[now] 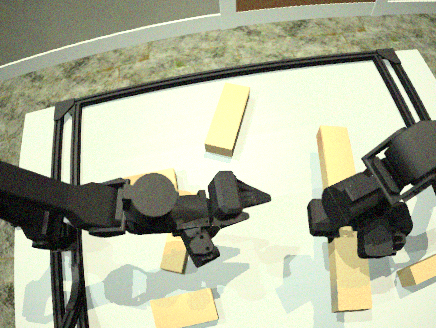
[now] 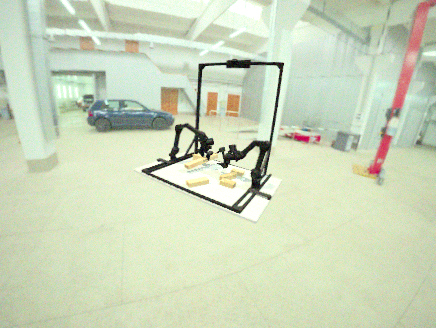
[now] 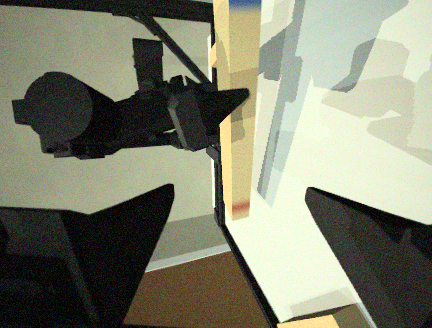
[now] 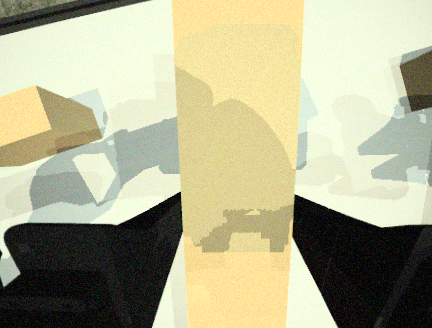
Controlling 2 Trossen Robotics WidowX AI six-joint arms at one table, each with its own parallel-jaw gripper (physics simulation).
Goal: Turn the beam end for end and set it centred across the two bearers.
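Where they show: left gripper, between the fingertips: [image 1: 259,207] [image 2: 215,158] [image 3: 239,191]; right gripper, between the fingertips: [image 1: 345,241] [image 2: 206,159] [image 3: 239,88] [image 4: 233,195]; left arm's base, origin of its link: [image 1: 63,237] [image 2: 255,187]; right arm's base, origin of its link: [image 2: 173,160] [image 3: 216,136].
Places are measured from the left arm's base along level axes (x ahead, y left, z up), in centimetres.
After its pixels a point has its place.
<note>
The long wooden beam [image 1: 336,153] {x 61.1, y 5.1, z 7.1 cm} [image 2: 195,163] {x 58.5, y 4.0, z 6.6 cm} [image 3: 239,136] {x 55.8, y -5.8, z 7.2 cm} [image 4: 237,114] {x 56.5, y -17.5, z 9.6 cm} has a red mark at its far end and a blue mark at its near end. My right gripper [image 1: 340,228] {x 57.5, y -12.6, z 6.6 cm} [image 2: 209,153] {x 57.5, y -12.6, z 6.6 cm} [image 3: 239,88] {x 57.5, y -12.6, z 6.6 cm} [image 4: 233,195] {x 57.5, y -12.6, z 6.6 cm} is shut on the beam near its middle and holds it a little above the white table [image 1: 298,97] {x 60.7, y 26.2, z -1.9 cm}, at the right side. My left gripper [image 1: 257,206] {x 41.9, y -4.6, z 13.5 cm} [image 2: 223,155] {x 41.9, y -4.6, z 13.5 cm} [image 3: 239,191] {x 41.9, y -4.6, z 13.5 cm} is open and empty over the middle of the table, pointing toward the beam. Several short wooden blocks lie on the table; I cannot tell which are the bearers.
One short block [image 1: 228,118] {x 41.4, y 20.9, z 1.9 cm} lies at the back centre. Another block [image 1: 175,254] {x 25.4, y -7.7, z 2.5 cm} lies under my left arm, partly on a hidden one [image 1: 164,174] {x 25.3, y 9.9, z 1.8 cm}. A further block [image 1: 184,309] [image 4: 71,125] lies at the front. A black frame [image 1: 184,79] {x 32.8, y 36.3, z 0.1 cm} rims the table.
</note>
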